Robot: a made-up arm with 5 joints.
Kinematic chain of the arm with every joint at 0, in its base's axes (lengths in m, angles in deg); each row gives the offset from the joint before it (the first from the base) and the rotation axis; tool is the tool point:
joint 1: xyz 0 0 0.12 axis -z
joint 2: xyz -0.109 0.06 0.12 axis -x
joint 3: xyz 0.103 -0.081 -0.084 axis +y
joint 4: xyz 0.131 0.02 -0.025 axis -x
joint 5: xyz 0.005 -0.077 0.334 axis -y
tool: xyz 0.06 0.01 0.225
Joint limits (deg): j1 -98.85..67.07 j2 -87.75..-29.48 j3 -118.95..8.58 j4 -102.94..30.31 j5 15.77..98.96
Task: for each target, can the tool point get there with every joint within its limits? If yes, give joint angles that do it. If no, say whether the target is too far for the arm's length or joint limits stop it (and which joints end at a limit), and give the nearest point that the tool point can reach.
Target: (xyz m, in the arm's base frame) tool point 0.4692 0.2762 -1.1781
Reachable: no: too far | nearest point 0.2434 0.1433 -0.4056 | short by 0.816 m
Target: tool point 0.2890 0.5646 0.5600
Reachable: no: joint limits stop it (at a limit: joint 1, joint 2, joint 3, joint 4) | nearest point 0.1812 0.5235 0.3740 | short by 0.219 m
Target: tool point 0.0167 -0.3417 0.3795
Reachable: yes | joints -41.54 -66.94 -23.42 14.33 55.78
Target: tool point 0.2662 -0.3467 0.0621
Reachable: yes | joints -83.26 -55.73 -47.89 -26.03 48.90
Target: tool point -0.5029 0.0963 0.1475
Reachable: yes | joints 13.37 -71.07 -79.39 1.44 40.14
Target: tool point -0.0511 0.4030 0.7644
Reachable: no: joint limits stop it (at a limit: joint 1, joint 2, joint 4, joint 5) | nearest point -0.0823 0.3065 0.6088 | short by 0.186 m
